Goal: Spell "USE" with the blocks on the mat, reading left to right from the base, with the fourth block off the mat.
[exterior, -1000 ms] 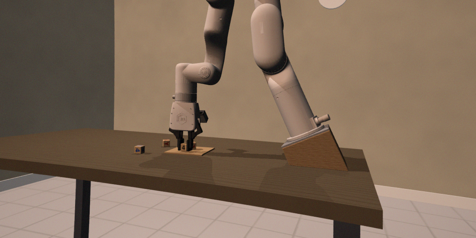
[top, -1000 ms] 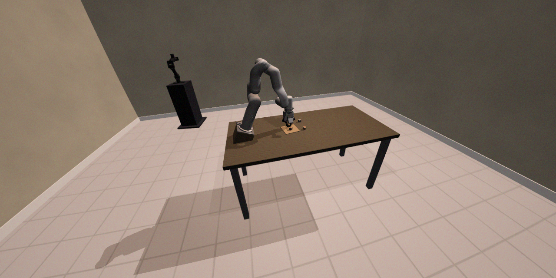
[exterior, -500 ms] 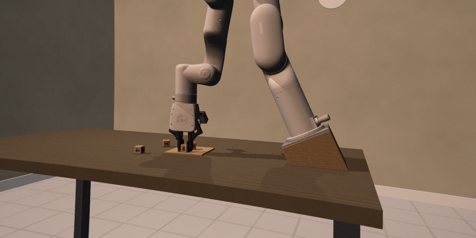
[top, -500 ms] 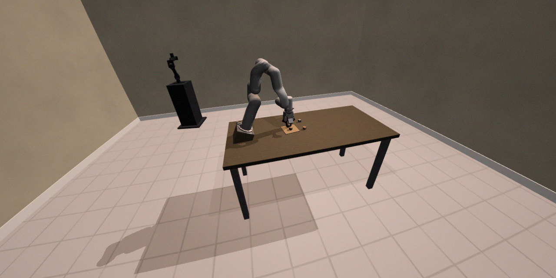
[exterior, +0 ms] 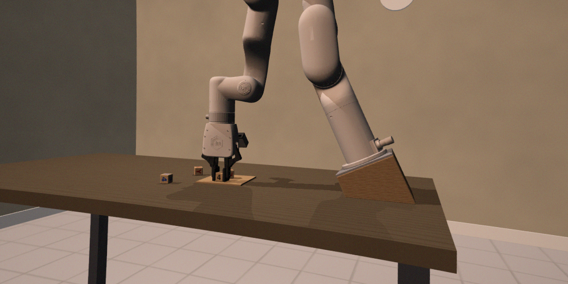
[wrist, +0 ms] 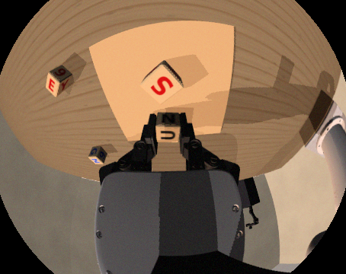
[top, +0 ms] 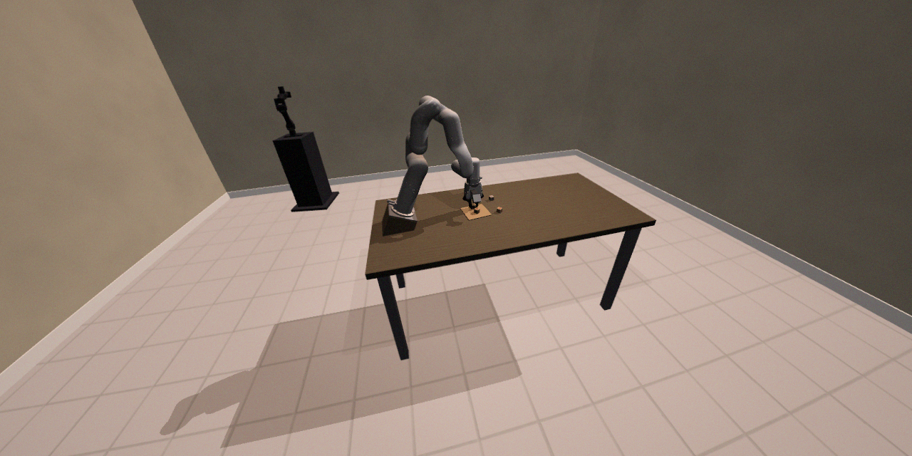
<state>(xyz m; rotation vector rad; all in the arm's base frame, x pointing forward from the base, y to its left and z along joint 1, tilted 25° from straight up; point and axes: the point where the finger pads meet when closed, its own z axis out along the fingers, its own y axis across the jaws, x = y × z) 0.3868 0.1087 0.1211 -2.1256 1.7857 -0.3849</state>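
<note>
Now: the tan mat 4 cm to the right of my hand, 2 cm below it and 1 cm ahead of it.
</note>
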